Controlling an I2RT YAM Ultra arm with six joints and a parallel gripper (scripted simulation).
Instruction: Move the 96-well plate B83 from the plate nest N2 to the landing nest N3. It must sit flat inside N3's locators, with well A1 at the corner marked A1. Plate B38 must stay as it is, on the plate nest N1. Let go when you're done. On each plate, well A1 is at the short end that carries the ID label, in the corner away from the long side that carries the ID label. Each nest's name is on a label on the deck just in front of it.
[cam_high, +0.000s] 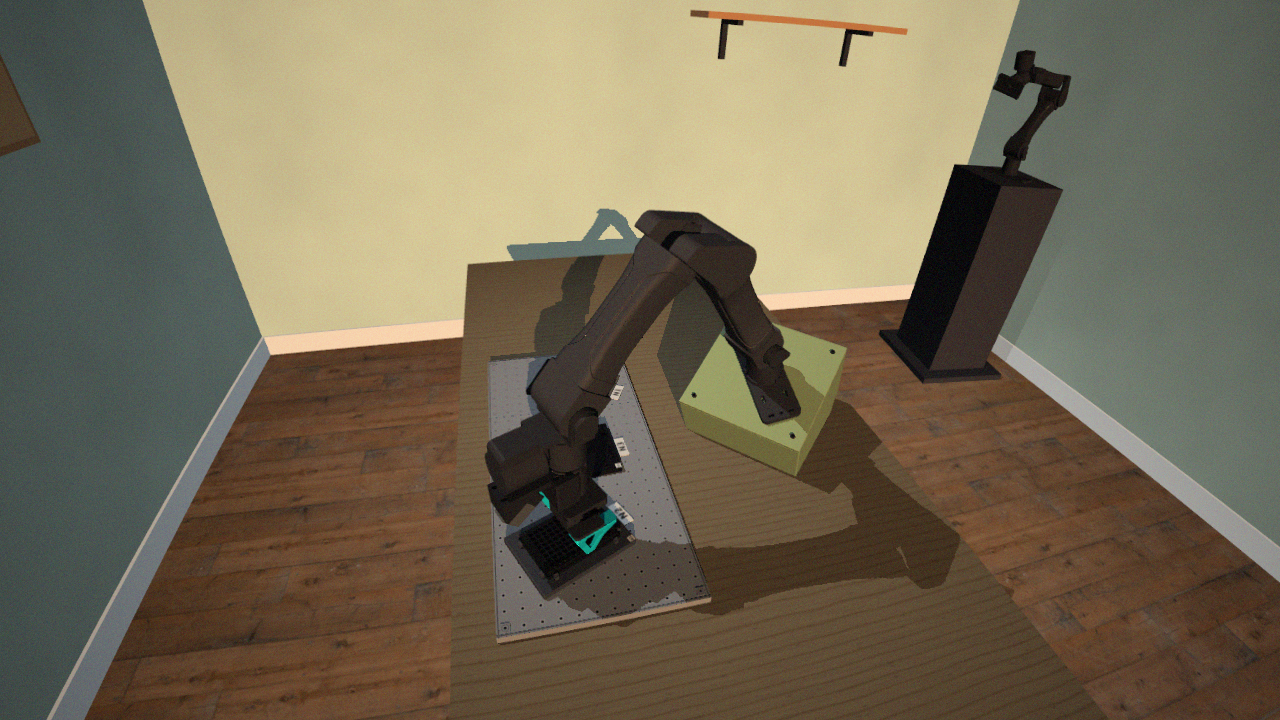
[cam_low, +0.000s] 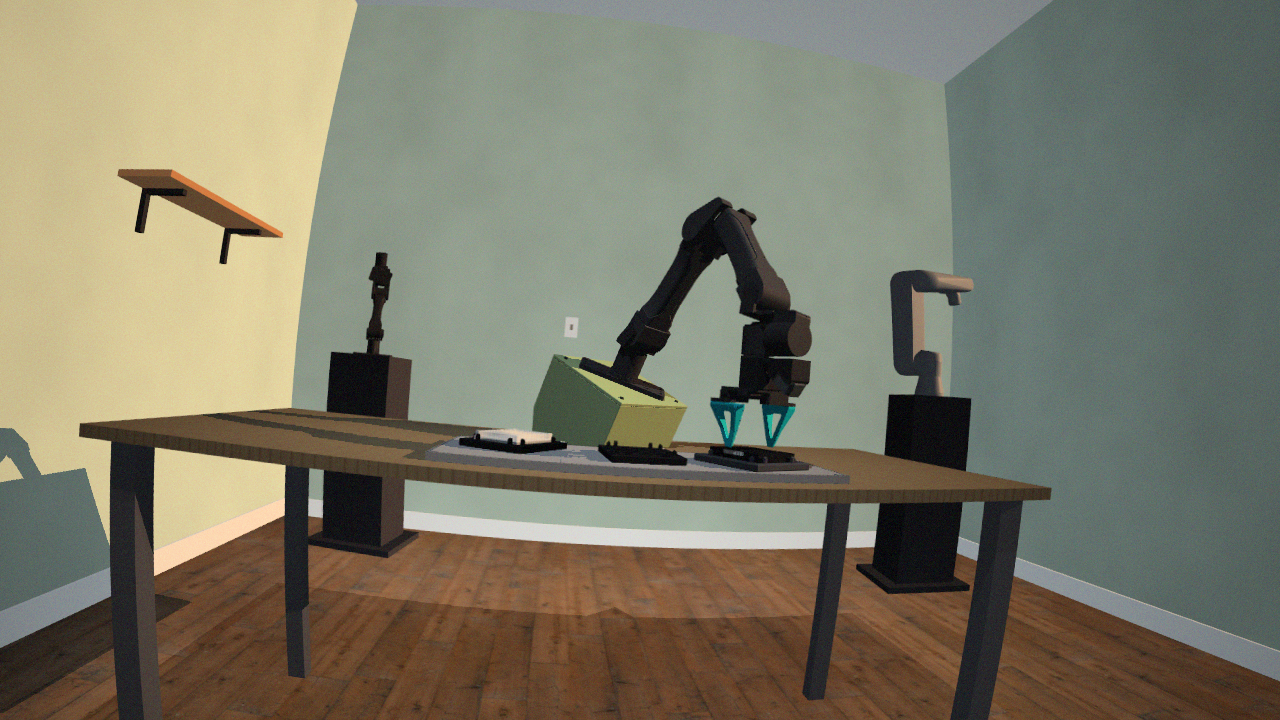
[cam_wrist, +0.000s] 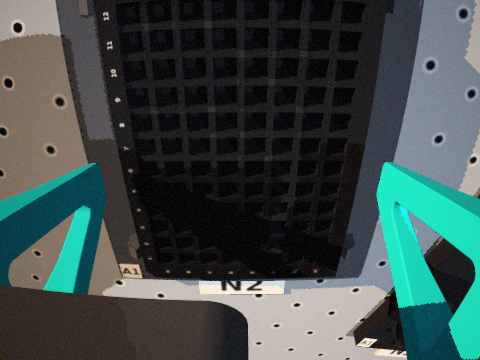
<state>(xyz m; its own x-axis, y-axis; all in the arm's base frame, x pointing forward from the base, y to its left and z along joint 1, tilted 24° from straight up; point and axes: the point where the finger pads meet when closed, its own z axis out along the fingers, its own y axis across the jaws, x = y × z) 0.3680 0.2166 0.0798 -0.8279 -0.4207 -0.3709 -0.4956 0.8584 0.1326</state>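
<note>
My gripper is now 20 mm above the black 96-well plate. Round my hand: N2 label (80 mm behind, 50 mm to the right, 40 mm below); A1 mark (90 mm behind, 30 mm below, 10 mm to the left); white plate (400 mm to the right, 20 mm below, 10 mm behind).
</note>
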